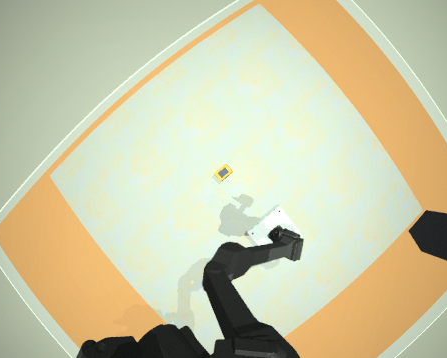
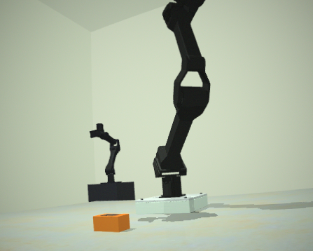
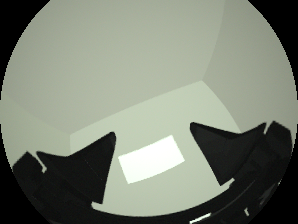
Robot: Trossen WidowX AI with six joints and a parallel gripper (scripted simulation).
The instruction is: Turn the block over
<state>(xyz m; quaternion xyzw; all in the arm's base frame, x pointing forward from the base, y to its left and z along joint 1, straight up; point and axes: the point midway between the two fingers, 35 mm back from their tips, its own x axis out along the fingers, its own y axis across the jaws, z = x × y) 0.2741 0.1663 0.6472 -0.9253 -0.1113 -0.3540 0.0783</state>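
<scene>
Right now the block is 3 cm ahead of my gripper tip, 18 cm to the right of it and 69 cm below it.
</scene>
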